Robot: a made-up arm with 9 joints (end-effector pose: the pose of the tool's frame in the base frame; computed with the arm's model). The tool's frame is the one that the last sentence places.
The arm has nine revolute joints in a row. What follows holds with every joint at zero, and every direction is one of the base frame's. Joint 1 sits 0.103 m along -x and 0.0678 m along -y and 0.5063 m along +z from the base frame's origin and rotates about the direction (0.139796, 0.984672, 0.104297), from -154.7 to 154.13 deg. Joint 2 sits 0.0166 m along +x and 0.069 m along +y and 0.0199 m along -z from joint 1 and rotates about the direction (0.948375, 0.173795, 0.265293), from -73.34 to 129.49 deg. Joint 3 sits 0.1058 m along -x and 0.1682 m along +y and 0.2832 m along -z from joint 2 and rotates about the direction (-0.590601, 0.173, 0.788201), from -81.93 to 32.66 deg. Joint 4 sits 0.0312 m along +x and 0.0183 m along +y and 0.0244 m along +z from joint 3 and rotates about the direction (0.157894, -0.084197, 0.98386), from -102.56 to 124.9 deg. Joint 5 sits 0.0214 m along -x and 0.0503 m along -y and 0.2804 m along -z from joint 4 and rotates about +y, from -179.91 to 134.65 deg. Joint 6 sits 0.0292 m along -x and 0.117 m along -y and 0.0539 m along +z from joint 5 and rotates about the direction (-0.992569, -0.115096, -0.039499), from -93.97 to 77.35 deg. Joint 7 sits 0.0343 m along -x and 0.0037 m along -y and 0.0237 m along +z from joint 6 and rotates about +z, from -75.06 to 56.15 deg. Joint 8 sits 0.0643 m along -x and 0.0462 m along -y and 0.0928 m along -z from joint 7 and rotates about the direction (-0.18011, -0.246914, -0.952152), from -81.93 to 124.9 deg. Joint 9 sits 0.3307 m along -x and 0.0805 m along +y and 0.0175 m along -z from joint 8 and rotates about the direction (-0.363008, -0.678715, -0.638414), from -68.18 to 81.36 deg. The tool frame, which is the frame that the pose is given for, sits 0.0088 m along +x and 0.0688 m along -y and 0.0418 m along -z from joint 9; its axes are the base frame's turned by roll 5.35, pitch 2.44 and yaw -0.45 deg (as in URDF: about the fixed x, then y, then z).
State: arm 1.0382 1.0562 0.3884 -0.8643 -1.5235 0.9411 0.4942 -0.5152 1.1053
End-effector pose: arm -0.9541 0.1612 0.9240 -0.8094 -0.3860 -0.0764
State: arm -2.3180 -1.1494 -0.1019 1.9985 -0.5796 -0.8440 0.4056 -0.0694 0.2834
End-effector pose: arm -0.0971 -0.8551 1.0461 -1.2809 -0.7705 1.0422
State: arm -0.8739 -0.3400 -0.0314 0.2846 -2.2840 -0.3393 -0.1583 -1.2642 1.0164
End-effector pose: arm 0.5414 -0.5204 0.3865 0.5646 2.3469 -1.3052
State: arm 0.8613 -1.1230 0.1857 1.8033 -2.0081 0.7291 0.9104 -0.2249 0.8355
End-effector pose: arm -0.2442 -0.6027 -0.3445 0.8838 -1.1625 0.9530
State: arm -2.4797 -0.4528 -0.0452 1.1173 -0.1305 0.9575 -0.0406 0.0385 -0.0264
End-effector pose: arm 0.1144 -0.6787 0.9217 1.8563 2.2858 0.9621
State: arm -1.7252 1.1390 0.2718 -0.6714 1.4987 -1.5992 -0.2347 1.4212 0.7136
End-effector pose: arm 0.1403 0.3795 0.5895 -0.2554 1.0709 -1.2397
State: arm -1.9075 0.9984 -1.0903 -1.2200 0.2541 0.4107 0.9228 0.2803 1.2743
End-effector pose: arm -0.2535 0.4700 -0.0832 0.8882 -0.7549 -0.8970
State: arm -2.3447 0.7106 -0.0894 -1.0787 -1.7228 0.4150 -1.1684 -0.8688 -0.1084
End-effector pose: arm 0.7738 0.2578 0.8352 -0.8462 2.4461 0.8314
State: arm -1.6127 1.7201 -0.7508 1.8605 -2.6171 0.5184 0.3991 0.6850 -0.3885
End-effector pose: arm -0.5854 0.4297 0.6302 -2.3101 0.2276 0.1732
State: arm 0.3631 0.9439 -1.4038 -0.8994 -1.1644 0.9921 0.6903 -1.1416 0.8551
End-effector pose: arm -0.3788 0.4449 1.0856 0.1387 1.3301 -0.4335
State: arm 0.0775 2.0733 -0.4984 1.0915 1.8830 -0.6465 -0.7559 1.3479 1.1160
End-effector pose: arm -0.3997 0.0819 1.0512 -0.3940 0.0288 0.1304
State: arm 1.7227 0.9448 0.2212 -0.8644 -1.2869 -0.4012 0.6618 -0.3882 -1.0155
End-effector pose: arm -0.7320 0.1344 1.1389 1.2996 1.2224 1.0859
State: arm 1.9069 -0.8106 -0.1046 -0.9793 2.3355 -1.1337 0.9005 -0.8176 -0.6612
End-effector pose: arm -0.3673 0.0015 0.9485 1.3982 0.8296 -1.3400
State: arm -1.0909 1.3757 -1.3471 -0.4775 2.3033 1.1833 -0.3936 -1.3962 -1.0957
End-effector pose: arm 0.0104 0.4419 -0.1359 0.1548 -0.5185 -1.8592
